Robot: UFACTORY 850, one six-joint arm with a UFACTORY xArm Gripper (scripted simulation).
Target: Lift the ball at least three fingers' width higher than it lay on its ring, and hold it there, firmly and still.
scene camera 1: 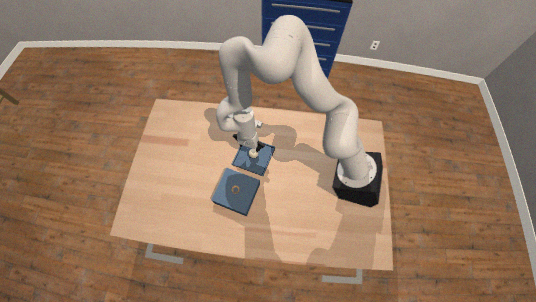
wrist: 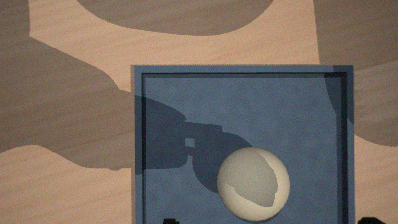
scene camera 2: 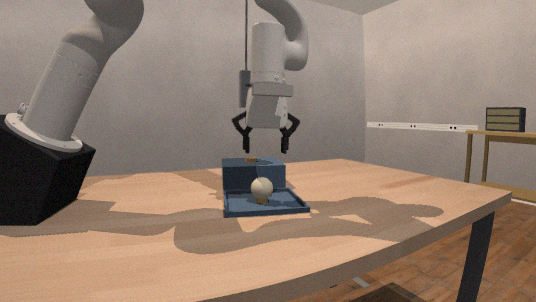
Scene:
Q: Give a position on a cream ball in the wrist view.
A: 251,177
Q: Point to a flat blue tray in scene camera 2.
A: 240,203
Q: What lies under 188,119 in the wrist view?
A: A flat blue tray.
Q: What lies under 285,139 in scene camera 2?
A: My gripper.

